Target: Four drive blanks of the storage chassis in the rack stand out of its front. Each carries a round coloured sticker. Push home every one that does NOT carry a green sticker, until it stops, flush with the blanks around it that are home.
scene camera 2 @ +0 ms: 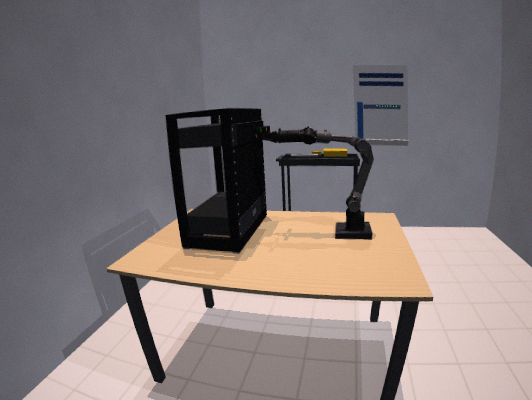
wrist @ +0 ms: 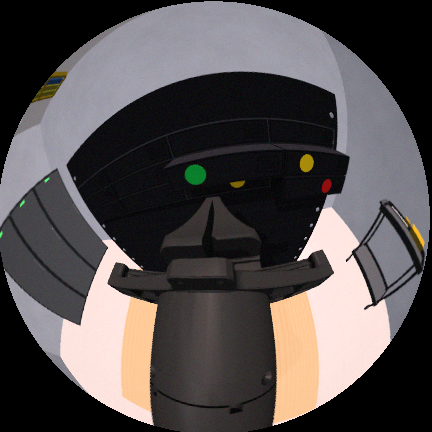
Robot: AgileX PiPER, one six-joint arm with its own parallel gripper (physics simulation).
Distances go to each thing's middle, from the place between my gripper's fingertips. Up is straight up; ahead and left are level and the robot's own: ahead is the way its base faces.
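You'd find the red-stickered blank (wrist: 298,186) 70 mm ahead of my hand, 120 mm to the right of it, and 10 mm above it.
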